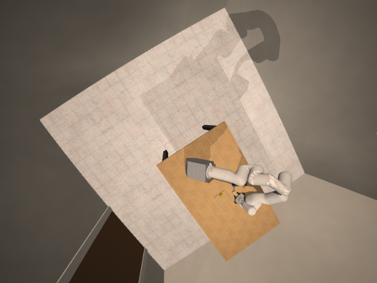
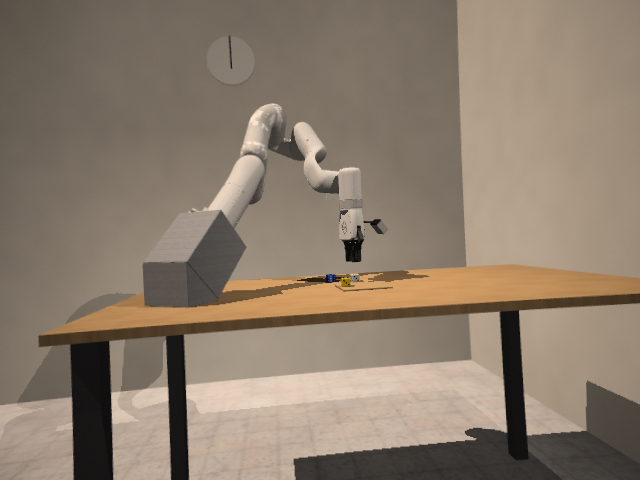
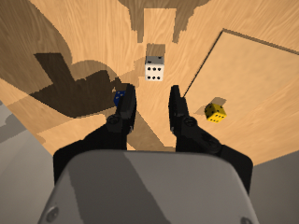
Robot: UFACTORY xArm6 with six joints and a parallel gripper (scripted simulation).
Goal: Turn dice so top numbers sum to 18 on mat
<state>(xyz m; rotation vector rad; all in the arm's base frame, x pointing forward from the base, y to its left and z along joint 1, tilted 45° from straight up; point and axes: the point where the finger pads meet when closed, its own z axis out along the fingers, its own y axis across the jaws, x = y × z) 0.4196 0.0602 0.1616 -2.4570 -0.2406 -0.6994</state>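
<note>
The white die lies 7 cm below my hand. The rest, counted from my hand: yellow die: 4 cm behind, 14 cm to the right, 7 cm below; then blue die: 8 cm behind, 3 cm to the left, 7 cm below; then tan mat: 1 cm ahead, 14 cm to the right, 8 cm below.
</note>
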